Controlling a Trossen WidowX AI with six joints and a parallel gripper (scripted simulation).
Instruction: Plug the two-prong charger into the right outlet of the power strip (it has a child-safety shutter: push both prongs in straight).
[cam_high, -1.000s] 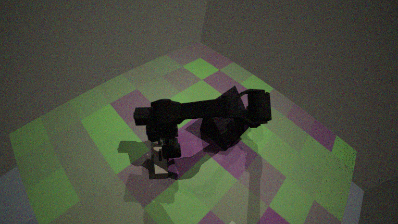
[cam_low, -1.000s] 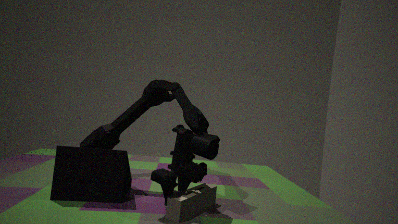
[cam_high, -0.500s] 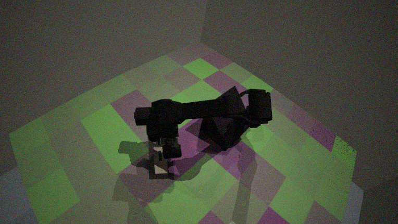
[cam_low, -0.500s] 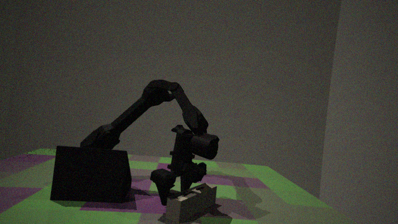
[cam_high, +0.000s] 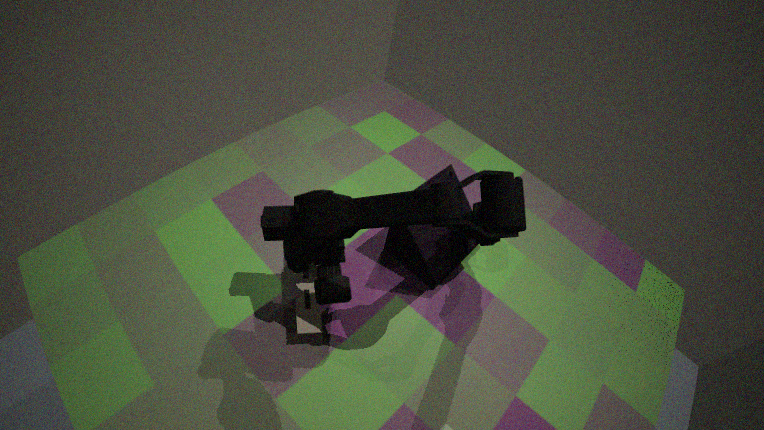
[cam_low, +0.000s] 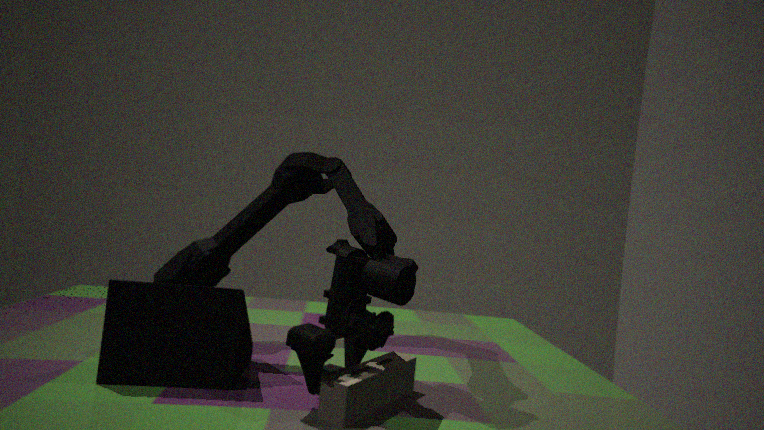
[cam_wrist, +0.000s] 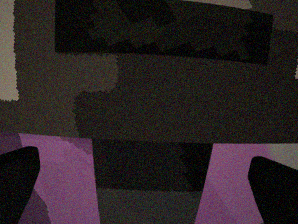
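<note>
The dark charger is 2 cm to the right of my gripper tip, 2 cm ahead of it and 1 cm above it.
</note>
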